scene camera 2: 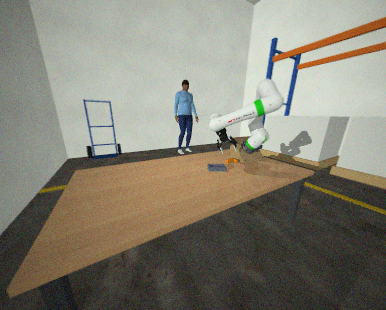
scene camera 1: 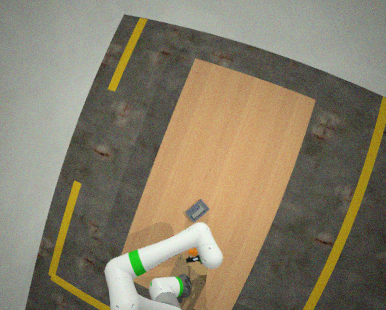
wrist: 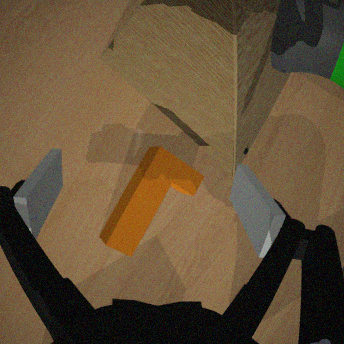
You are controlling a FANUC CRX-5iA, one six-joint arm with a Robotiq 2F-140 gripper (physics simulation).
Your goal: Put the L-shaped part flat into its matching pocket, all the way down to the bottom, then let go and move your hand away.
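Frame: origin at the arm's base, x back, y right, z up, level; metres.
Seen in the pictures: gripper, between the fingertips: [scene camera 2: 229, 151] [wrist: 148, 174]; arm's base, origin of its link: [scene camera 2: 247, 147] [scene camera 1: 184, 285] [wrist: 294, 6].
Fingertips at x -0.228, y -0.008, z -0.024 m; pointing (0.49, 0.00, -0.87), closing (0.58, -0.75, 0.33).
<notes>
Offsets run from my fingertips to a thing's top centre. Level surfaces: height alone.
The orange L-shaped part {dx -0.005, dy -0.053, dz -0.065 m} [scene camera 1: 193, 251] [scene camera 2: 232, 161] [wrist: 136, 207] lies flat on the table. In the wrist view it lies between the two spread fingers as seen from above, with its long leg slanting down to the left and its short leg to the right. My gripper [scene camera 2: 228, 148] [wrist: 148, 174] is open and empty, above the part. In scene camera 1 the arm hides most of the gripper. The grey-blue pocket block {dx -0.245, dy -0.161, dz -0.058 m} [scene camera 1: 189, 213] [scene camera 2: 217, 168] lies on the table a short way from the part, with a lighter recess in its top; it does not show in the wrist view.
A large wooden block [wrist: 175, 60] stands close beside the part, near the right finger. The arm's dark and green base [wrist: 305, 55] is behind it. The wooden table {dz -0.095 m} [scene camera 1: 235, 130] [scene camera 2: 140, 200] carries them. A person [scene camera 2: 185, 107] and a blue hand truck [scene camera 2: 102, 126] stand beyond the table.
</notes>
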